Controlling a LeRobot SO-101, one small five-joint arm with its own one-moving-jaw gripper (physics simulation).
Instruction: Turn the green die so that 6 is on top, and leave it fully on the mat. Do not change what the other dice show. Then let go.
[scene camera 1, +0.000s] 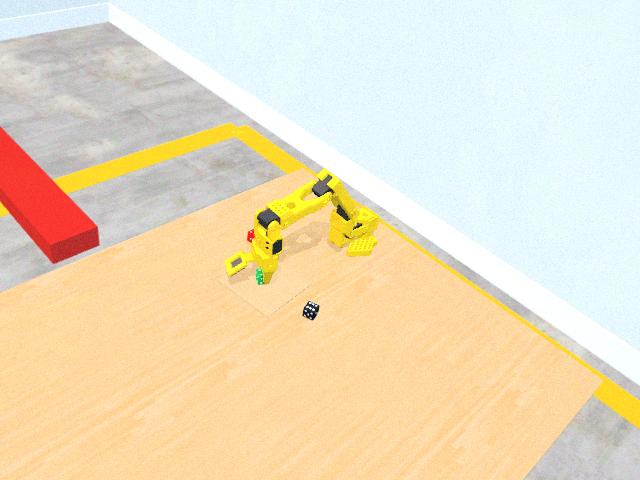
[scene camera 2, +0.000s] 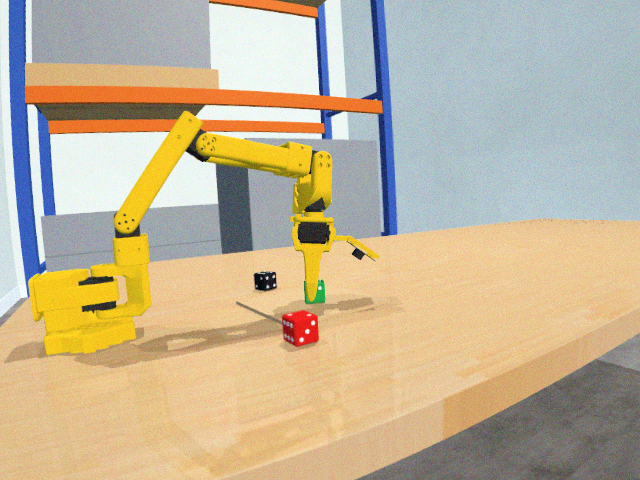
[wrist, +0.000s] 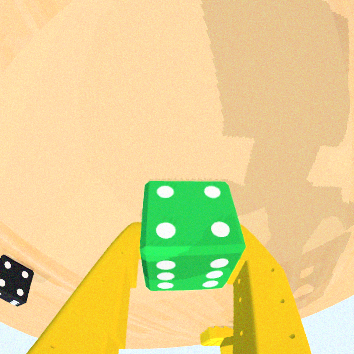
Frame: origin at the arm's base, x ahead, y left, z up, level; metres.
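Seen in the pictures: hand, its tool point: (scene camera 1: 266, 281) (scene camera 2: 311, 291) (wrist: 145, 235); arm's base, origin of its link: (scene camera 1: 346, 245) (scene camera 2: 110, 333).
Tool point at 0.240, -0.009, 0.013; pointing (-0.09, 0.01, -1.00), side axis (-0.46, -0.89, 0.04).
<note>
Offsets run from my tool point to a thing's top centre, as dx, dy, dz.
The green die @[-0.002, -0.013, +0.016] (scene camera 1: 259, 276) (scene camera 2: 319, 294) (wrist: 185, 212) is between the jaws of my gripper (scene camera 1: 263, 279) (scene camera 2: 312, 294) (wrist: 189, 250), which is shut on it. In the wrist view, the face turned up towards the palm shows six pips and the side face towards the camera shows four. The die looks upright in scene camera 2. It is over the thin mat @[-0.006, -0.007, -0.009] (scene camera 1: 271, 302) (scene camera 2: 258, 312), low down; whether it touches the mat I cannot tell. The jaw in front hides part of it in scene camera 2.
A black die @[-0.019, +0.116, +0.012] (scene camera 1: 310, 310) (scene camera 2: 265, 280) (wrist: 16, 281) stands outside the mat, beyond its edge. A red die @[-0.074, -0.124, +0.012] (scene camera 1: 250, 236) (scene camera 2: 300, 328) stands on the table on the other side, partly behind the arm in scene camera 1. The arm's base (scene camera 1: 343, 232) (scene camera 2: 87, 310) stands near the table's edge.
</note>
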